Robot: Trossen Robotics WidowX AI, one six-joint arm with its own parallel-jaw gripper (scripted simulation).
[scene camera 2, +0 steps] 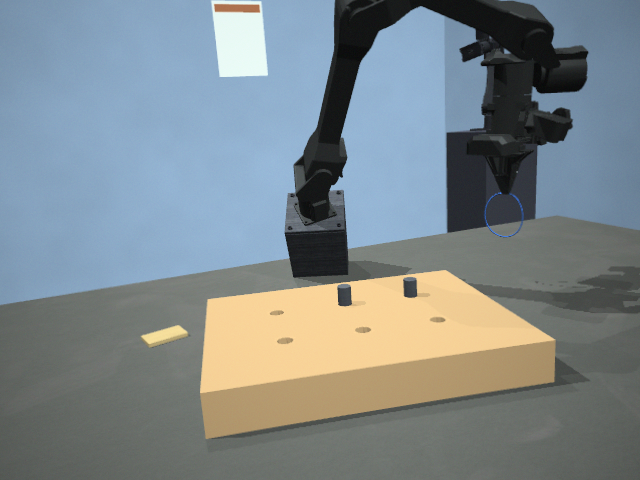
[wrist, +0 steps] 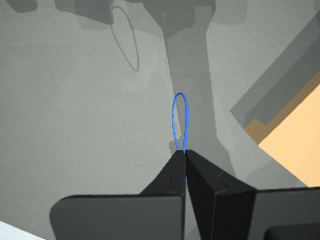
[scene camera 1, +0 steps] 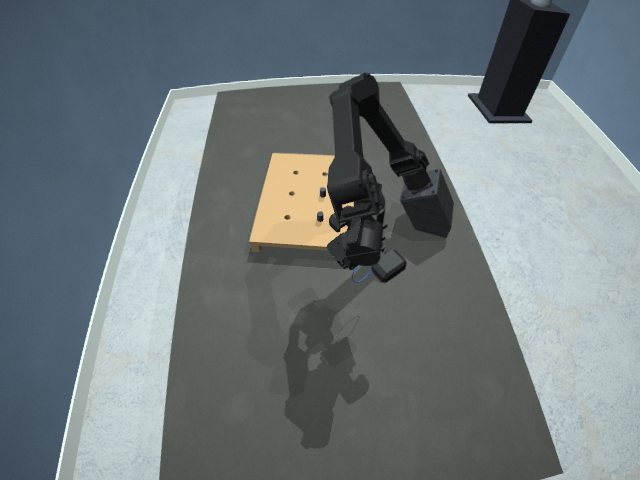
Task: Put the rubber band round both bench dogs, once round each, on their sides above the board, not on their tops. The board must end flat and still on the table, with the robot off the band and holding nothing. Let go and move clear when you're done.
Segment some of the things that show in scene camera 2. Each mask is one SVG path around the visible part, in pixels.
My gripper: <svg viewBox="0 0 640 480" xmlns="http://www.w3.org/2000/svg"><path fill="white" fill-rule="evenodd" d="M569 109L561 107L552 113L538 110L538 102L531 101L532 95L493 96L492 103L487 104L487 110L492 110L491 129L486 130L486 134L473 136L467 142L467 155L485 156L501 193L509 194L522 160L534 151L533 149L525 149L526 145L523 144L545 145L547 142L558 143L559 141L564 141L568 130L573 127L571 124L573 119L570 119Z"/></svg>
A tan wooden board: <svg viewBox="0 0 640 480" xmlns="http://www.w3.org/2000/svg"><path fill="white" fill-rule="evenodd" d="M556 340L446 270L208 299L200 389L205 437L209 439L392 407L554 382Z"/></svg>
